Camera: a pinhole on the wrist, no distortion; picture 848 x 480 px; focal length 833.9 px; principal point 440.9 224.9 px. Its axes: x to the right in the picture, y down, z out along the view. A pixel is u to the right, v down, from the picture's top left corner.
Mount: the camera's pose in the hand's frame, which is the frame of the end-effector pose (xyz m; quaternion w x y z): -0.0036 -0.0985 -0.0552 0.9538 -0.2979 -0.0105 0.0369
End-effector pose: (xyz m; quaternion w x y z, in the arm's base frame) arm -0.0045 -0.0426 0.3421 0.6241 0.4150 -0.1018 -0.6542
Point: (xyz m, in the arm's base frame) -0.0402 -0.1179 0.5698
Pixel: 416.6 349.6
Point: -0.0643 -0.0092 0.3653
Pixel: 166.0 219.7
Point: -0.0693 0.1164 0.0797
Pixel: behind the camera
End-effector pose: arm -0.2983 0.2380 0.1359 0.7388 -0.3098 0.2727 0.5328
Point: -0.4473 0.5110 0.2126
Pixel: 635.6 358.9
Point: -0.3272 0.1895 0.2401
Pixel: outside the picture
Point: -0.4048 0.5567 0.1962
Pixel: 734.4 275.9
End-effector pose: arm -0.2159 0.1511 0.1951 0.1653 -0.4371 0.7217 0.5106
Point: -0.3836 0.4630 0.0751
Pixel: 533.5 72.8
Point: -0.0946 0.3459 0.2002
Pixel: outside the picture
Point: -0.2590 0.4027 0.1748
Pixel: 278.8 113.4
